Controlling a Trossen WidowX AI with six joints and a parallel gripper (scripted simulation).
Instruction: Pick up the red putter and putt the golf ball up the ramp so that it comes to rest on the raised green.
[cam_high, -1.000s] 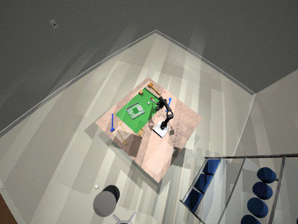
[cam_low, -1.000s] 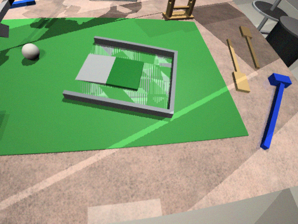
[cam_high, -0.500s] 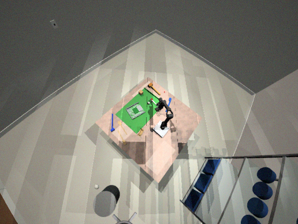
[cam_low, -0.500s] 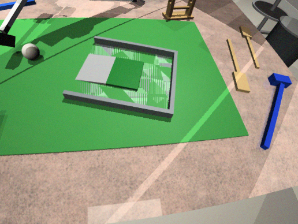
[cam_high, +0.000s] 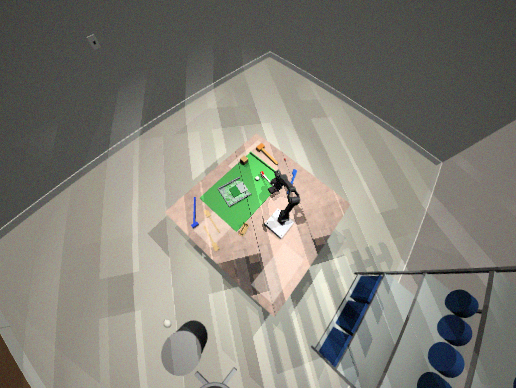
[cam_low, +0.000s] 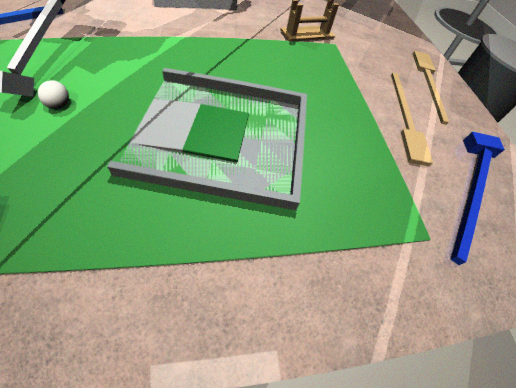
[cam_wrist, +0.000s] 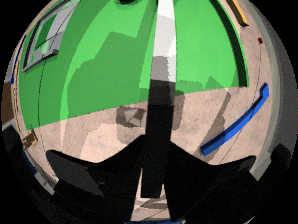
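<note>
Right now my gripper tip is 12 cm short of the red putter and 2 cm to the left of it. Round my gripper tip: blue putter 39 cm ahead, 68 cm to the left, 6 cm below; then white golf ball 23 cm ahead, 1 cm to the left, 5 cm below.
</note>
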